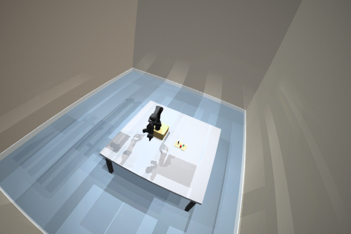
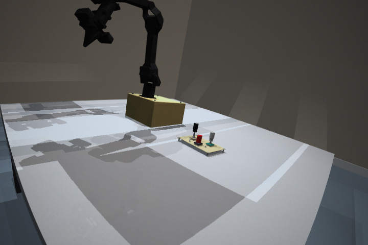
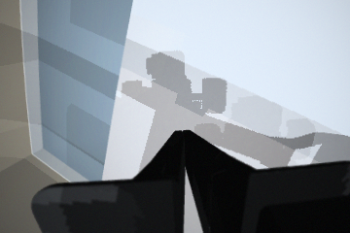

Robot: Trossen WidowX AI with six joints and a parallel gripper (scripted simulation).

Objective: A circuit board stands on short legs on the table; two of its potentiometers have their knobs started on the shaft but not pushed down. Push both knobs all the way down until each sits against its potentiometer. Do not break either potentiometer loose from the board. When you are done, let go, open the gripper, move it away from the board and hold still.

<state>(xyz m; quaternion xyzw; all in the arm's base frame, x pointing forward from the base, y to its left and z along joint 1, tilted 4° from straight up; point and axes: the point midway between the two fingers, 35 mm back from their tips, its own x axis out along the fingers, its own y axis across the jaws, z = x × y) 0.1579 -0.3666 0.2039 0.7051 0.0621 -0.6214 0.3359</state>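
Now: the black knob 41 cm to the left of my gripper tip, 24 cm below it and 16 cm ahead of it. Round my gripper tip: grey knob: 44 cm to the left, 26 cm below, 24 cm ahead.
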